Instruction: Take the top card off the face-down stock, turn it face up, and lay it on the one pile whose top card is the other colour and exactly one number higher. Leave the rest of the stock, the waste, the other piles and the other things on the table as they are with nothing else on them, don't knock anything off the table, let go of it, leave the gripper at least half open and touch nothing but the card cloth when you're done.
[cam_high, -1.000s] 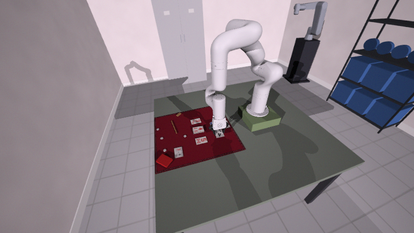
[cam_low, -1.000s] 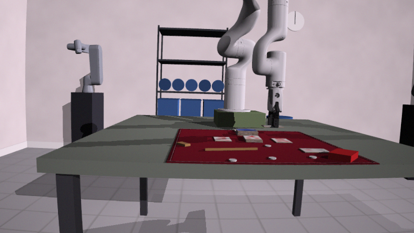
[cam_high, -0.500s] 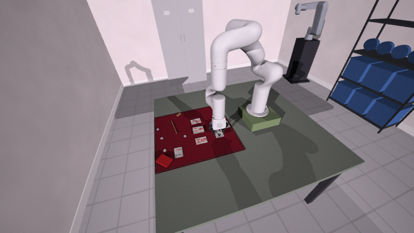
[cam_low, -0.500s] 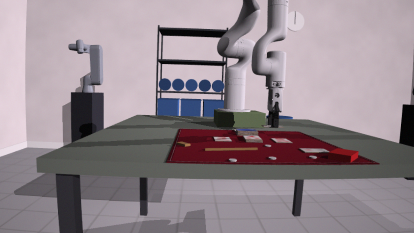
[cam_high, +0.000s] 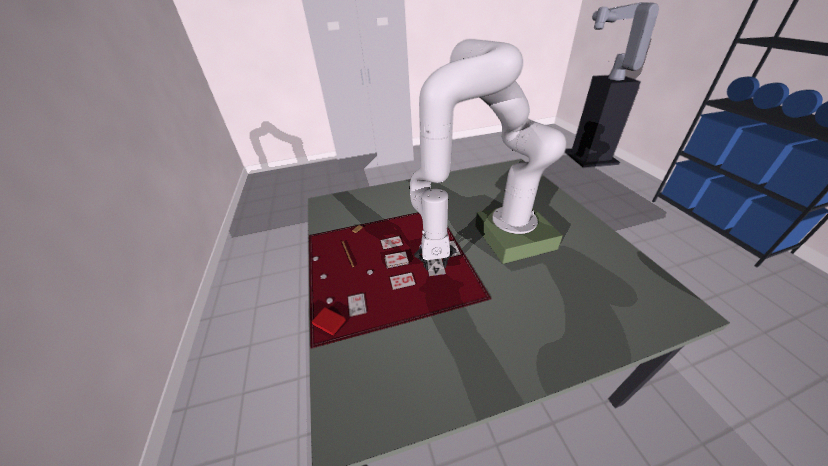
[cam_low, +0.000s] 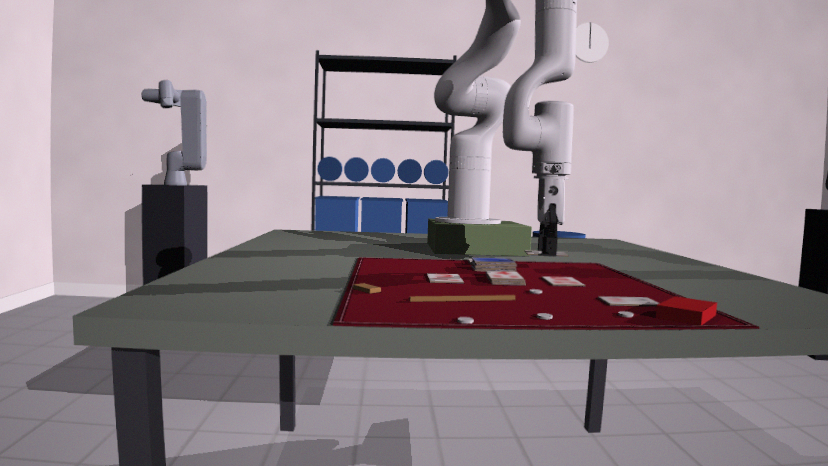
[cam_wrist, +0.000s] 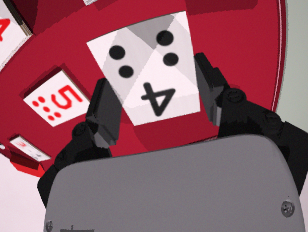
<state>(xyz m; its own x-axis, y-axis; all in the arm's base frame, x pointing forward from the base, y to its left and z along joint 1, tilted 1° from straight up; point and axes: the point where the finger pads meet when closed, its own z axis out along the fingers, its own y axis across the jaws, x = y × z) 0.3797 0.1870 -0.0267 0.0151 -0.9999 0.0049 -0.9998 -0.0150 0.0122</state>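
The red card cloth is 19 cm ahead of my hand, 9 cm to the right of it and 7 cm below it. From my hand the other things lie so: red box 40 cm ahead, 17 cm to the left, 4 cm below; wooden stick 36 cm ahead, 17 cm to the right, 5 cm below; face-up card 31 cm ahead, 11 cm to the left, 5 cm below.
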